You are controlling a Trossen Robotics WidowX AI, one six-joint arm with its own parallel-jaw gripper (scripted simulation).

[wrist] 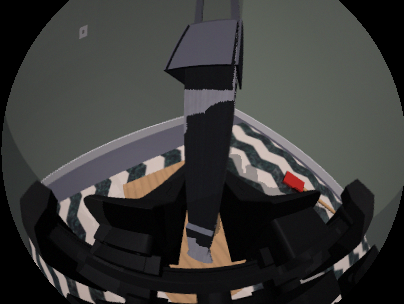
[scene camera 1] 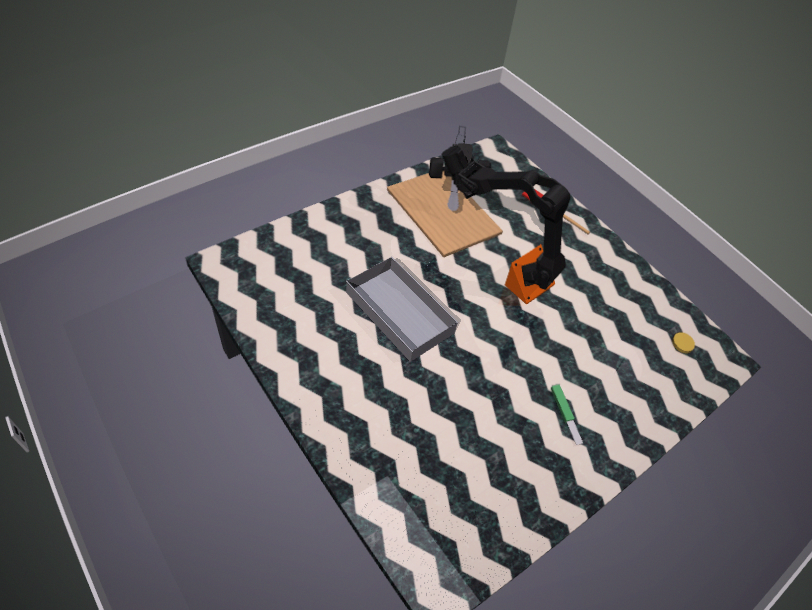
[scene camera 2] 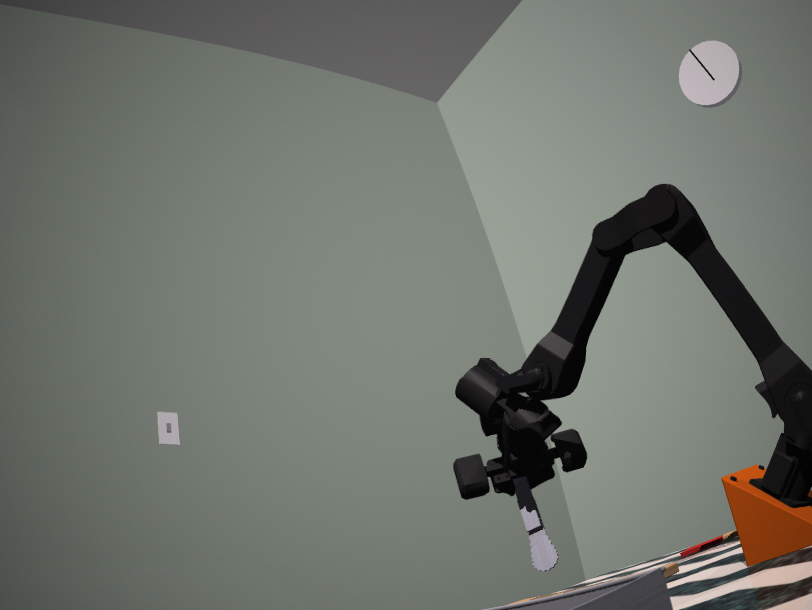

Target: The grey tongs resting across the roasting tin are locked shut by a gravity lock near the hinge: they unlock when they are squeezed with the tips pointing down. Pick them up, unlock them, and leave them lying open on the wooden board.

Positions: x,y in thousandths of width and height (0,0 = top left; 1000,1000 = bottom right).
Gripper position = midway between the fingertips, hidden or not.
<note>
In view: the gripper (scene camera 2: 639,806), a wooden board (scene camera 1: 523,327) and a grey roasting tin (scene camera 1: 494,506).
The gripper shows as well in the wrist view (wrist: 499,548). The wooden board shows as well in the wrist view (wrist: 546,834).
</note>
